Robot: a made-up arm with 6 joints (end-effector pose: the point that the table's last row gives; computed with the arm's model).
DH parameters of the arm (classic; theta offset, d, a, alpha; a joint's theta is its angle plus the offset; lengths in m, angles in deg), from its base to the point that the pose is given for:
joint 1: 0 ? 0 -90
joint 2: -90 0 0.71 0
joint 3: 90 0.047 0 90
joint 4: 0 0.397 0 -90
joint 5: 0 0 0 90
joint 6: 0 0.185 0 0
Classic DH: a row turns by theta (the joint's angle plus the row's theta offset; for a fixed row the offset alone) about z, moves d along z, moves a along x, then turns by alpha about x.
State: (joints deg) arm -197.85 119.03 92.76 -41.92 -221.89 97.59
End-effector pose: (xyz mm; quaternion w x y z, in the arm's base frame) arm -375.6 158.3 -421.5 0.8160 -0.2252 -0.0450 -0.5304
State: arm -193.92 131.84 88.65 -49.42 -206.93 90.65
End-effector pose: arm -322.9 97.2 -519.7 0.8325 -0.1179 -0.2268 -0.4915
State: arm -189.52 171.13 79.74 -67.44 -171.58 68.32
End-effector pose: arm 76.2 -85.8 -686.5 0.7280 0.2321 -0.5573 -0.3249
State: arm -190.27 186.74 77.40 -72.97 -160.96 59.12
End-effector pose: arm 279.0 -157.0 -650.4 0.6629 0.3359 -0.6216 -0.2476
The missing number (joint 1, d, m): 0.095
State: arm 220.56 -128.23 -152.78 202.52 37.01 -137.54
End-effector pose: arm 35.2 24.4 -139.4 0.6843 0.3485 -0.1714 -0.6171
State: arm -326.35 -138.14 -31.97 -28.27 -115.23 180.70
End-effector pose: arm -389.0 -107.3 -772.5 0.4348 -0.5320 -0.2747 -0.6727
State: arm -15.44 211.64 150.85 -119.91 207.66 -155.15
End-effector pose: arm -275.7 202.1 -278.4 0.1773 -0.1629 0.9596 0.1453
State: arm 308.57 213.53 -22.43 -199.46 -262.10 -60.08
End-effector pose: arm -98.9 297.4 -894.7 0.4824 0.7067 0.1519 0.4948
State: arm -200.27 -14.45 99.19 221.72 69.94 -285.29
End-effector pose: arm -229.0 157.7 953.9 0.7884 -0.3235 0.1748 0.4933
